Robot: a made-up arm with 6 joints.
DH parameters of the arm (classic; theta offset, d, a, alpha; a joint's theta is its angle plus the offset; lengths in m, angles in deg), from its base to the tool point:
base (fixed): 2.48 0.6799 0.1 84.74
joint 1: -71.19 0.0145 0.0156 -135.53
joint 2: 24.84 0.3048 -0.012 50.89
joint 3: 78.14 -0.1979 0.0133 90
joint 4: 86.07 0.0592 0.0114 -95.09
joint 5: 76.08 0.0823 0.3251 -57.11
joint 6: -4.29 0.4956 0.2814 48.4
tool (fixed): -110.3 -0.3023 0 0
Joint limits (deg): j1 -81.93..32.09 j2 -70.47..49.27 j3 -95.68..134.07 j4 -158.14..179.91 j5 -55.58..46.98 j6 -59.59..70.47
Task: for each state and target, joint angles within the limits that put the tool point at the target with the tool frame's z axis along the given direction. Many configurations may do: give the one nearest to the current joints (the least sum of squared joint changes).
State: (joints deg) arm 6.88 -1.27 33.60 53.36 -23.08 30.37
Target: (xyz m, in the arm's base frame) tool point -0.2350 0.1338 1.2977 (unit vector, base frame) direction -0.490 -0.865 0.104
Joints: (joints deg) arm 32.09 43.70 18.49 45.53 15.61 45.14
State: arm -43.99 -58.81 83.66 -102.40 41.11 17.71
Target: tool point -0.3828 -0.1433 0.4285 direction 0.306 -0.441 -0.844
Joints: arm -66.15 -46.20 117.02 -60.61 25.16 27.79
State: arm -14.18 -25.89 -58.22 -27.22 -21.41 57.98
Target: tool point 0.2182 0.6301 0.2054 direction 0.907 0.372 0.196
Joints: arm -23.43 -17.60 -91.73 -49.06 -54.66 22.27
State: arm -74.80 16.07 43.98 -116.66 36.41 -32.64
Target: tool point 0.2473 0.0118 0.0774 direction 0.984 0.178 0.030
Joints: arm -27.62 48.59 87.76 -140.61 46.98 -33.75
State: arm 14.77 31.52 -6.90 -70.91 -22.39 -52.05
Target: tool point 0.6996 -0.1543 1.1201 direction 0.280 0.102 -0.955
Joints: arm 13.13 49.27 32.71 -81.11 -17.38 -59.39
